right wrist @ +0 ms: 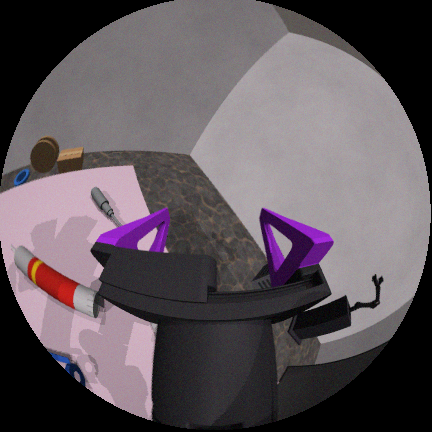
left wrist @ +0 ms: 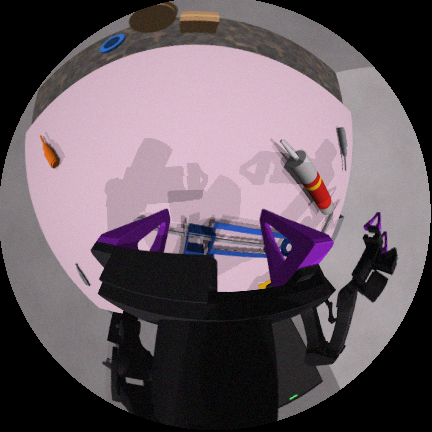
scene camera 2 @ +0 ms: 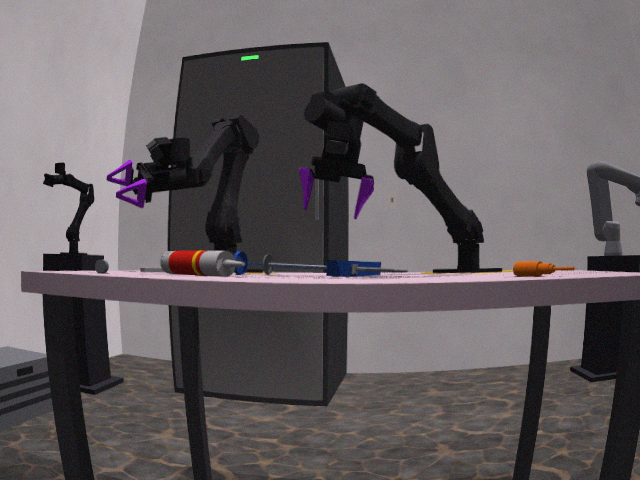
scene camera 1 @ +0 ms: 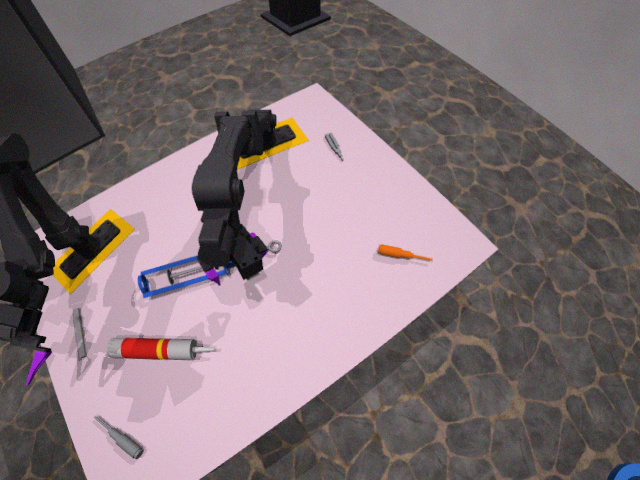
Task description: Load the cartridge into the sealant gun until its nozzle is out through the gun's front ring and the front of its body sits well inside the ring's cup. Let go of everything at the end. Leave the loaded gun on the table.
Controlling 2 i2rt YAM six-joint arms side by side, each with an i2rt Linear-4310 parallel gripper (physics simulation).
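Frame: origin at the left arm's base, x right, y up, z back, level; metres.
Where they show: left gripper, fingertip midpoint: (left wrist: 214, 213) (scene camera 2: 329, 214) (scene camera 1: 237, 274); right gripper, fingertip midpoint: (right wrist: 214, 212) (left wrist: 382, 221) (scene camera 2: 111, 186) (scene camera 1: 2, 379); left arm's base, origin of the base link: (scene camera 1: 266, 142); right arm's base, origin of the base link: (scene camera 1: 91, 249).
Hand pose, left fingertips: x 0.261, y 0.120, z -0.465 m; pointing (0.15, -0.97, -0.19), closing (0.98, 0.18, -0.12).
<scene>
Things, the pixels of their top centre, and the offset from my left fingertips.
- cartridge, middle of its top: (scene camera 2: 202, 250) (left wrist: 319, 183) (scene camera 1: 157, 346) dx +0.249, dy -0.070, dz -0.049 m
- orange screwdriver, middle of its top: (scene camera 2: 545, 261) (scene camera 1: 406, 252) dx -0.425, dy -0.093, dz -0.113 m
- grey screwdriver, middle of its top: (scene camera 2: 103, 259) (right wrist: 106, 204) (scene camera 1: 113, 435) (left wrist: 347, 150) dx +0.422, dy -0.093, dz -0.190 m
- flat grey bar, middle of its top: (scene camera 2: 158, 268) (scene camera 1: 78, 331) dx +0.456, dy -0.111, dz +0.102 m
- small grey tool, middle of its top: (scene camera 1: 335, 145) (left wrist: 80, 275) dx -0.453, dy -0.110, dz +0.328 m
The cartridge (scene camera 1: 152, 348) (scene camera 2: 196, 262) (left wrist: 311, 182) (right wrist: 55, 286), red and grey with a yellow band and a thin nozzle, lies on its side on the table, apart from the gun. The blue sealant gun (scene camera 1: 175, 286) (scene camera 2: 353, 268) (left wrist: 201, 237) lies flat, its front ring (scene camera 1: 143, 283) (left wrist: 287, 246) at the left in scene camera 1. Its frame is empty, with the plunger rod and disc inside. My left gripper (scene camera 2: 334, 211) (left wrist: 214, 213) is open and hangs above the rear part of the gun, pointing down. My right gripper (scene camera 2: 114, 188) (right wrist: 214, 212) is open, raised and off to the side, away from both.
An orange screwdriver (scene camera 1: 395, 252) (scene camera 2: 528, 268) (left wrist: 50, 154) lies at the right in scene camera 1. A grey screwdriver (scene camera 1: 121, 440) (right wrist: 101, 200) lies near the bottom left. A flat grey bar (scene camera 1: 79, 333) lies left of the cartridge. A small grey tool (scene camera 1: 333, 145) lies by the far edge.
</scene>
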